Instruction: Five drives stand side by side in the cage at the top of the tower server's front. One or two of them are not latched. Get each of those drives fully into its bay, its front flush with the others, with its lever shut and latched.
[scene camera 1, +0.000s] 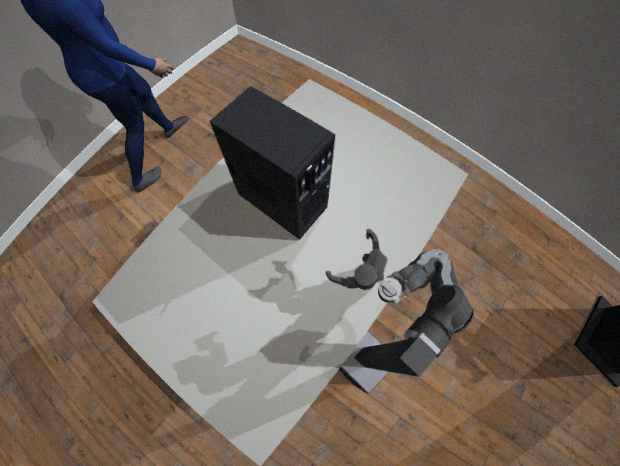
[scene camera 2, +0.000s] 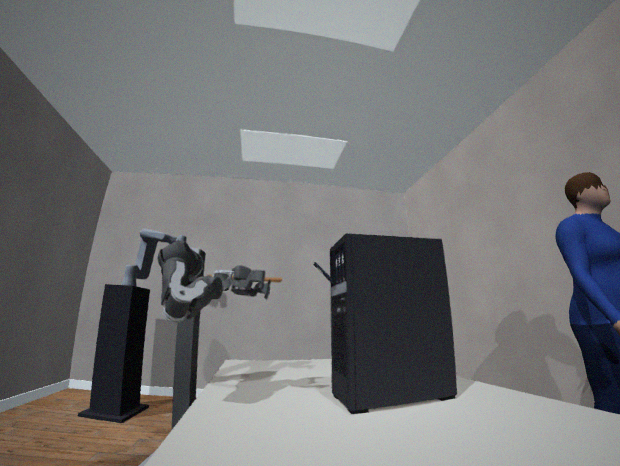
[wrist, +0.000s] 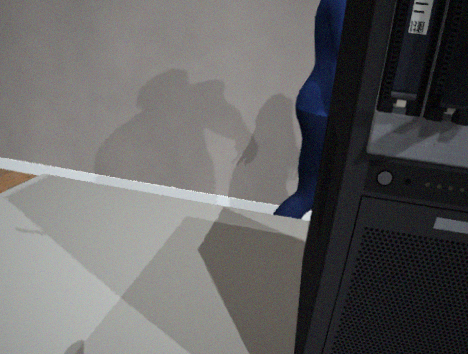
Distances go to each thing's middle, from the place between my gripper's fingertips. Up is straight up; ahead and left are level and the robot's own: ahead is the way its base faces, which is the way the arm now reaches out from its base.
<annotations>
Right now my hand is 38 cm short of the black tower server (scene camera 2: 392, 343), 11 cm above it and 7 cm to the left of it.
</annotations>
